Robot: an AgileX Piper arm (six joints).
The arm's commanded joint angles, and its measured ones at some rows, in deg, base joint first. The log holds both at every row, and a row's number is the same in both.
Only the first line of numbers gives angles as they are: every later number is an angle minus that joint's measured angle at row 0.
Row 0, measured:
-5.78 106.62 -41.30 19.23 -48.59 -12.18
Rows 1 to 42, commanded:
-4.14 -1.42 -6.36 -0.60 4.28 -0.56
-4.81 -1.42 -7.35 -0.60 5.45 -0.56
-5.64 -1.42 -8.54 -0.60 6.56 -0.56
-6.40 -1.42 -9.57 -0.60 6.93 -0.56
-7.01 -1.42 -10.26 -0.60 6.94 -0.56
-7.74 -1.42 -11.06 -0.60 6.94 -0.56
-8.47 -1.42 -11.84 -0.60 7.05 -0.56
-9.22 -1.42 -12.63 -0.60 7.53 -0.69
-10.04 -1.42 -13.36 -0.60 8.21 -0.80
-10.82 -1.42 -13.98 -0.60 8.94 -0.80
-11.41 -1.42 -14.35 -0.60 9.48 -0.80
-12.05 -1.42 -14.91 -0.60 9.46 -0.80
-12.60 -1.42 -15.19 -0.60 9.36 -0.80
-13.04 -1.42 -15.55 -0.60 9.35 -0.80
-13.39 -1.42 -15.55 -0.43 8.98 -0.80
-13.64 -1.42 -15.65 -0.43 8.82 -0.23
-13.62 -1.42 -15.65 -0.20 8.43 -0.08
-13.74 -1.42 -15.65 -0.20 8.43 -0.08
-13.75 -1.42 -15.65 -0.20 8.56 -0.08
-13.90 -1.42 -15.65 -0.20 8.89 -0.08
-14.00 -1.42 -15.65 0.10 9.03 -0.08
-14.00 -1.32 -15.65 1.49 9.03 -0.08
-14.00 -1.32 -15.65 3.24 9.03 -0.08
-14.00 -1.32 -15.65 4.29 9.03 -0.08
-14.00 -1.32 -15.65 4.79 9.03 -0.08
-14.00 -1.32 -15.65 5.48 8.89 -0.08
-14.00 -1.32 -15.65 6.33 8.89 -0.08
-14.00 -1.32 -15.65 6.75 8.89 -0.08
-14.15 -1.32 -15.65 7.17 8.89 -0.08
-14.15 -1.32 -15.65 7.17 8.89 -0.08
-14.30 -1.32 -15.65 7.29 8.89 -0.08
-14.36 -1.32 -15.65 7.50 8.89 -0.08
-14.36 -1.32 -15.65 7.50 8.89 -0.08
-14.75 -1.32 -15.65 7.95 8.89 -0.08
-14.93 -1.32 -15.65 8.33 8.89 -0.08
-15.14 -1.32 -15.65 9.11 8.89 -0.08
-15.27 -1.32 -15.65 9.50 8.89 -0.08
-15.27 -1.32 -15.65 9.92 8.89 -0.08
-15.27 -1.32 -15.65 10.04 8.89 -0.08
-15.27 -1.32 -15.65 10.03 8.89 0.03
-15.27 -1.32 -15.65 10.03 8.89 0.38
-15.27 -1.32 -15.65 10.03 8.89 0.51
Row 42, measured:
-14.97 -0.13 -14.74 10.18 13.08 -0.08
